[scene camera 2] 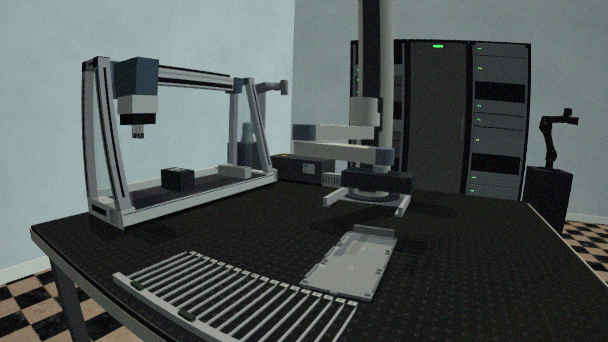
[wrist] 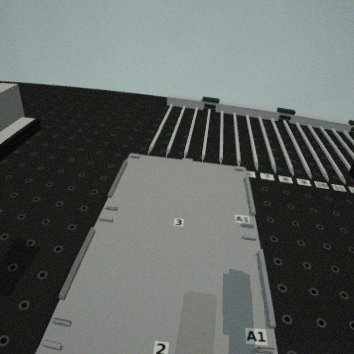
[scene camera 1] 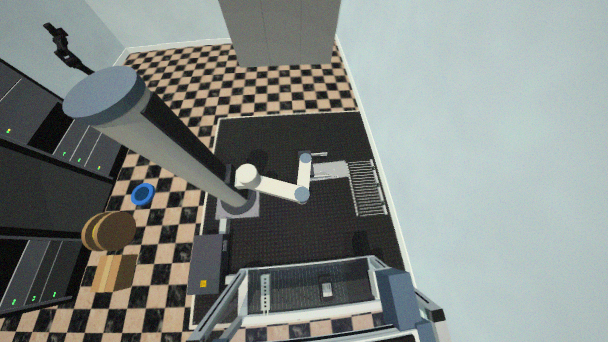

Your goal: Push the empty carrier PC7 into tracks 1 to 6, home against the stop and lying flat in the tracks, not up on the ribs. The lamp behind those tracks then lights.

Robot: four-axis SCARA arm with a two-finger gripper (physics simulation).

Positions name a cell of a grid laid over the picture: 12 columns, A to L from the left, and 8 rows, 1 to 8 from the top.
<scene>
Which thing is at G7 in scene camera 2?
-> A grey carrier PC7.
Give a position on a grey carrier PC7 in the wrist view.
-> At F6
</scene>
